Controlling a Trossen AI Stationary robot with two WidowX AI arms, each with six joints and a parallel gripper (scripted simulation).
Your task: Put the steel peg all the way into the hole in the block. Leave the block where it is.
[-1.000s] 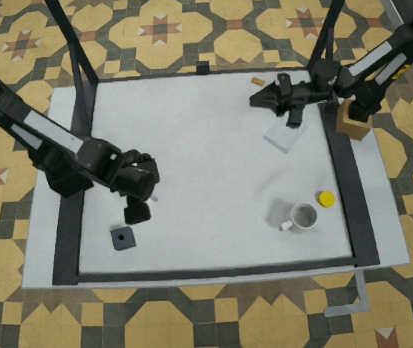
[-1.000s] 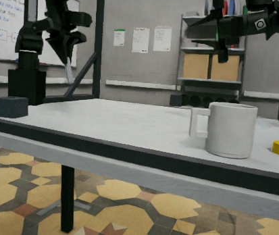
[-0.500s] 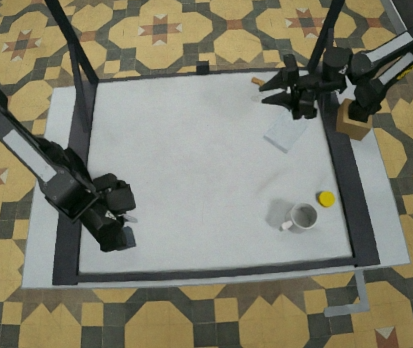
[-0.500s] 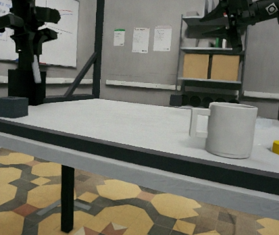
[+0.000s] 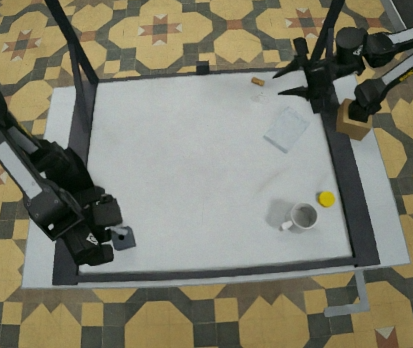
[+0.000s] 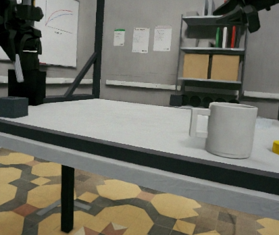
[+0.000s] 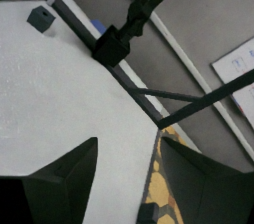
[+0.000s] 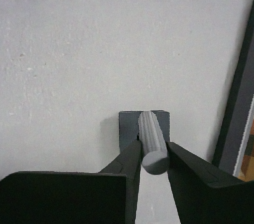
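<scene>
The steel peg lies 5 cm below my right hand and 1 cm to the left of it. Round my right hand: yellow disc (64 cm to the left, 17 cm below, 1 cm ahead); then dark block (14 cm below); then white mug (53 cm to the left, 14 cm below, 6 cm ahead).
</scene>
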